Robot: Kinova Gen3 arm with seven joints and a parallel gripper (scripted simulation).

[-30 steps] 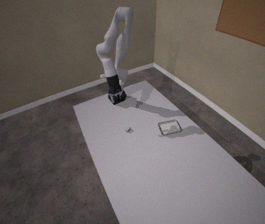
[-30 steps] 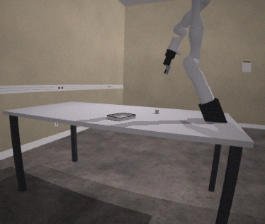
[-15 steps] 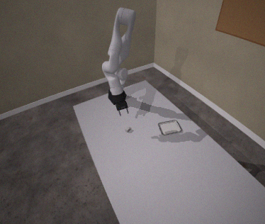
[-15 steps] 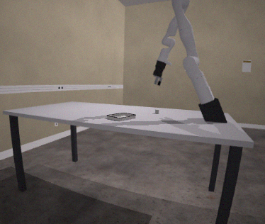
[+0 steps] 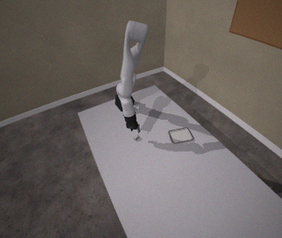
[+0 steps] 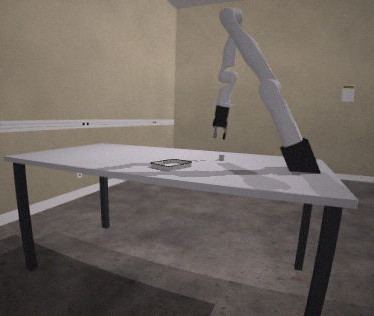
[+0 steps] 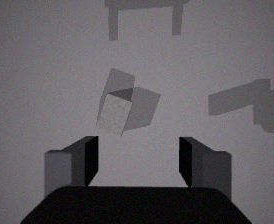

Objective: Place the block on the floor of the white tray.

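Right now the grey block is 20 mm behind my hand and 120 mm below it. From my hand the other things lie so: white tray 80 mm ahead, 340 mm to the left, 120 mm below.
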